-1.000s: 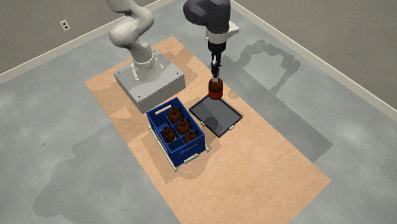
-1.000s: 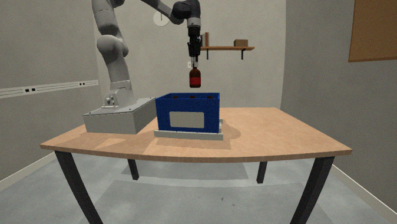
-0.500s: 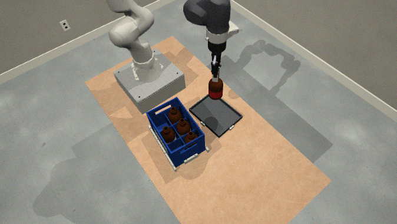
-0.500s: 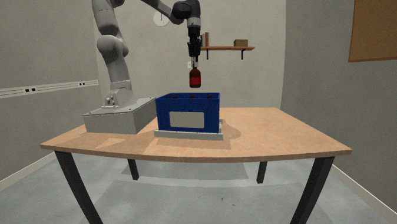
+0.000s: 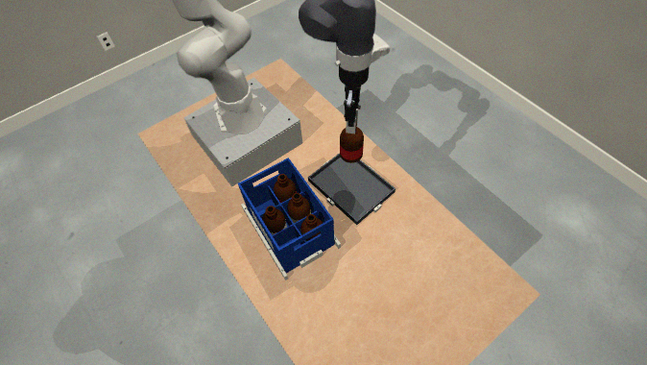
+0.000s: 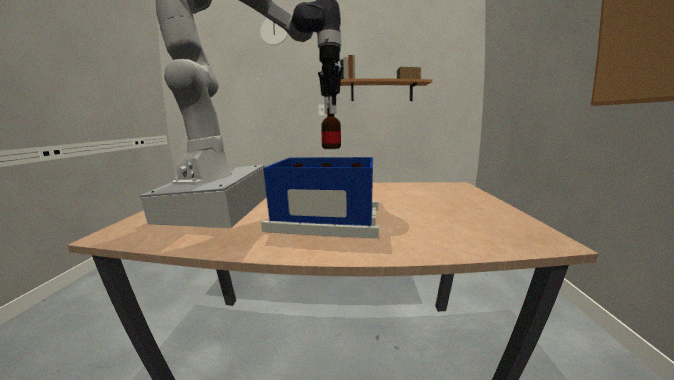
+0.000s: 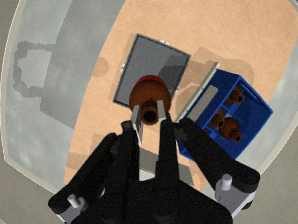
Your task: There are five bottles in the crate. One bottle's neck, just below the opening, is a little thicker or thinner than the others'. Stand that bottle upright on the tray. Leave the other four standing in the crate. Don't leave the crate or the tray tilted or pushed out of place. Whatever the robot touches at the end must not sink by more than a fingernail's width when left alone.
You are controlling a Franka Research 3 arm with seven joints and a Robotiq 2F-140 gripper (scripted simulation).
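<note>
Now: the bottle 8 cm below my hand. Also, from my hand: blue crate 27 cm below, 26 cm to the right, 3 cm ahead; dark grey tray 34 cm below.
</note>
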